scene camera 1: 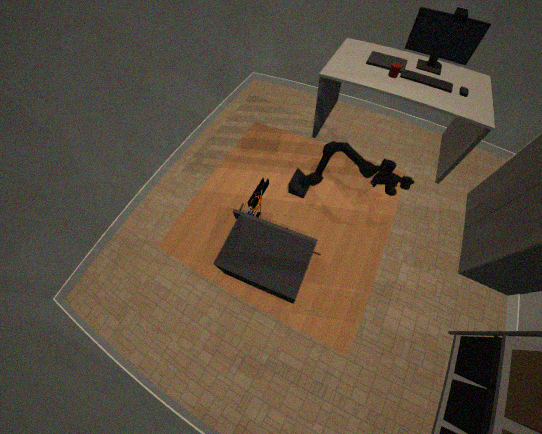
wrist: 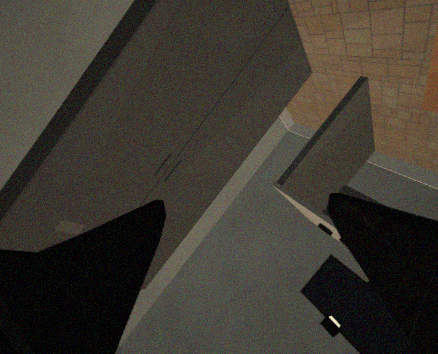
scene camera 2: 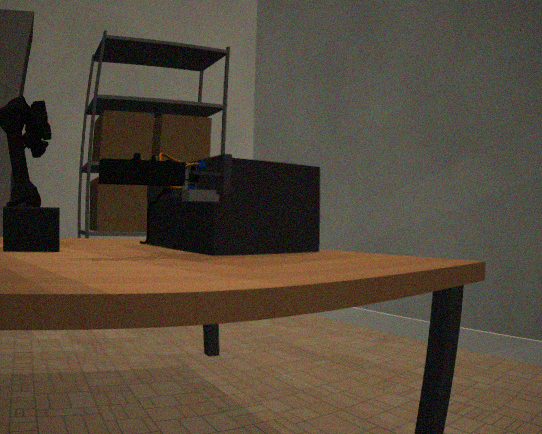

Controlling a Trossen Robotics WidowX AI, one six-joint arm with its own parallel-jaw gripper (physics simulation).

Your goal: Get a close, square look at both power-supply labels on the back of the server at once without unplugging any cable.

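Frame: origin at the arm's base, x ahead, y left, z up, level; metres.
Seen in the pictures: gripper, fingertip midpoint: (wrist: pixel 244 204); arm's base, origin of the base link: (scene camera 1: pixel 302 181) (scene camera 2: pixel 22 228).
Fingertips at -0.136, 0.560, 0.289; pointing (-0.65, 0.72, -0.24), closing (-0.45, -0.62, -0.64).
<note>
Offsets run from my fingertips to a thing's top centre, as dx, dy, dz. "pt": to the spot under its first point. Level surfaces: height alone.
The server's dark box-shaped housing (scene camera 1: pixel 265 257) (scene camera 2: pixel 270 210) stands on the wooden table @[dz -0.340] (scene camera 1: pixel 345 300) (scene camera 2: pixel 400 265). A black swing-out arm (scene camera 1: pixel 258 194) (scene camera 2: pixel 142 171) sticks out from one end of its back, with orange cables @[pt +0.524, -0.625, -0.117] (scene camera 2: pixel 172 158) along it and blue plugs @[+0.601, -0.631, -0.123] (scene camera 2: pixel 201 164) near the housing. A light grey part @[pt +0.577, -0.698, -0.207] (scene camera 2: pixel 200 195) shows below the plugs. Neither power-supply label can be made out in any view. My gripper (scene camera 1: pixel 400 180) (scene camera 2: pixel 42 130) (wrist: pixel 244 204) is open and empty, raised high above the table and well away from the housing; its two black fingers stand wide apart in the wrist view.
A white desk (scene camera 1: pixel 360 60) with a monitor (scene camera 1: pixel 445 35) (wrist: pixel 350 295), keyboard and red mug (scene camera 1: pixel 395 70) stands beyond the table. A tall cabinet (scene camera 1: pixel 505 215) (wrist: pixel 200 90) fills much of the wrist view. A shelf rack (scene camera 2: pixel 226 100) holds brown boxes (scene camera 2: pixel 125 135). My arm's base block (scene camera 1: pixel 299 183) (scene camera 2: pixel 31 230) sits near the swing-out arm.
</note>
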